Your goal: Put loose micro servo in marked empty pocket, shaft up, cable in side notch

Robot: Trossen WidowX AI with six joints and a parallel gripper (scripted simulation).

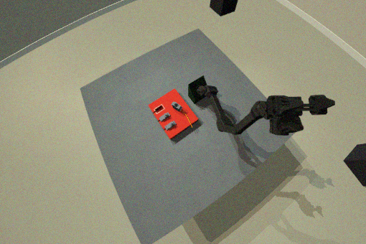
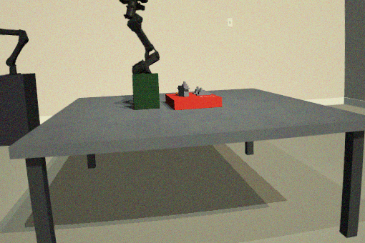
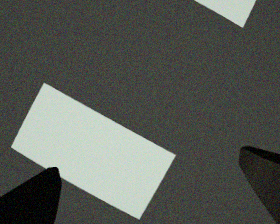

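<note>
Right now the red deck is 69 cm below my gripper tip, 40 cm to the right of it and 24 cm ahead of it.
</note>
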